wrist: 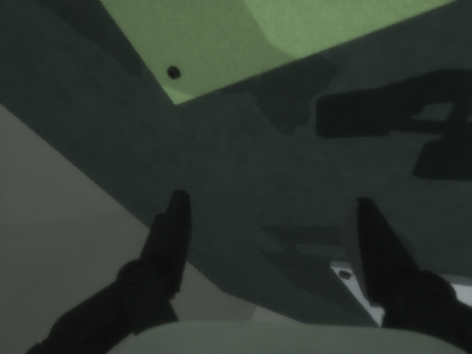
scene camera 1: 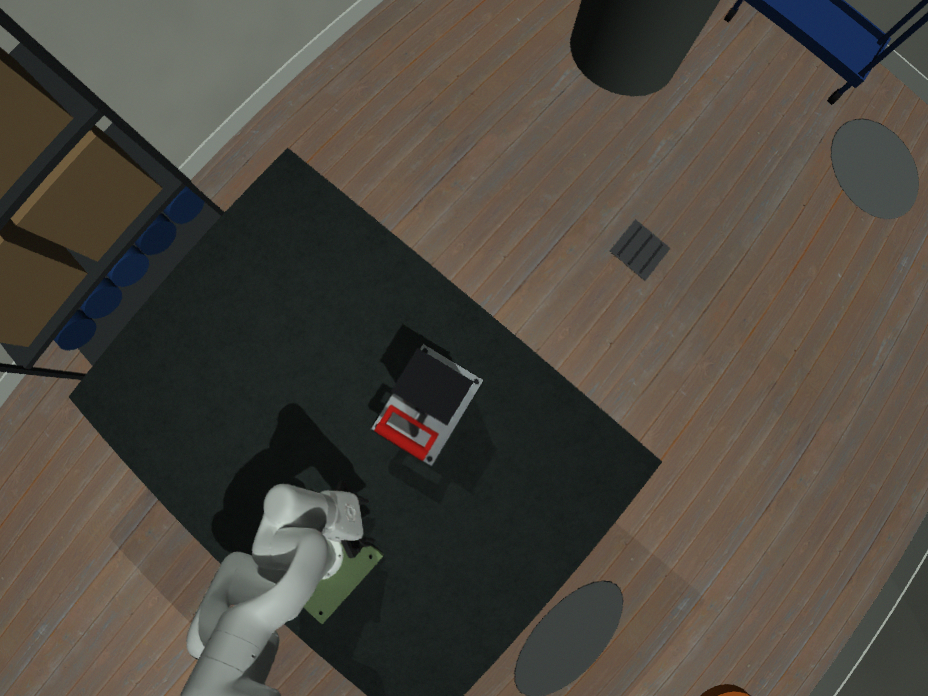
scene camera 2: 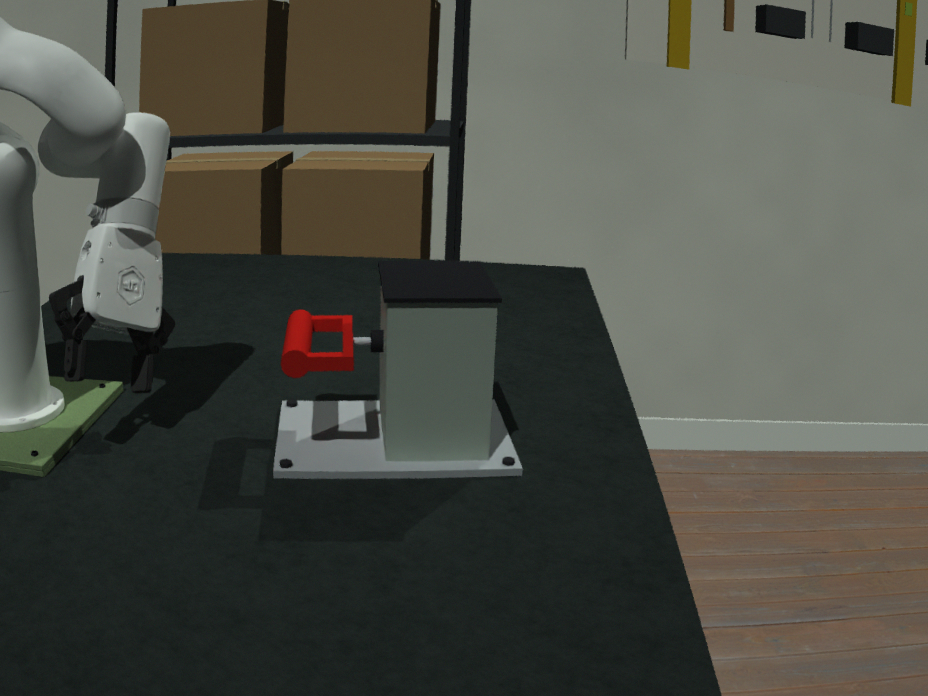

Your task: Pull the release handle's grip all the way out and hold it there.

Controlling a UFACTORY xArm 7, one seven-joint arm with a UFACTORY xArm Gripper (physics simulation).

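Observation:
The release handle's red grip (scene camera 1: pixel 401 443) (scene camera 2: pixel 296 344) is a thick horizontal bar on a red rectangular frame. A short pale rod (scene camera 2: pixel 361 340) joins the frame to a black collar on the side of the pale grey-green housing (scene camera 2: pixel 438 382), which has a black lid (scene camera 1: pixel 436 385) (scene camera 2: pixel 438 282). The housing stands on a white base plate (scene camera 2: pixel 296 442) (wrist: pixel 357 290). My gripper (scene camera 2: pixel 107 380) (wrist: pixel 268 213) is open and empty, with its fingers pointing down. It is apart from the grip, to its left in the second scene view. The red grip does not show in the wrist view.
The dark mat (scene camera 1: pixel 284 299) (scene camera 2: pixel 449 584) lies under the fixture. The green mounting plate (scene camera 1: pixel 346 584) (scene camera 2: pixel 86 404) (wrist: pixel 220 40) is at the arm's base, close to the gripper. A shelf rack (scene camera 2: pixel 456 187) with cardboard boxes (scene camera 2: pixel 359 209) stands behind the mat in the second scene view.

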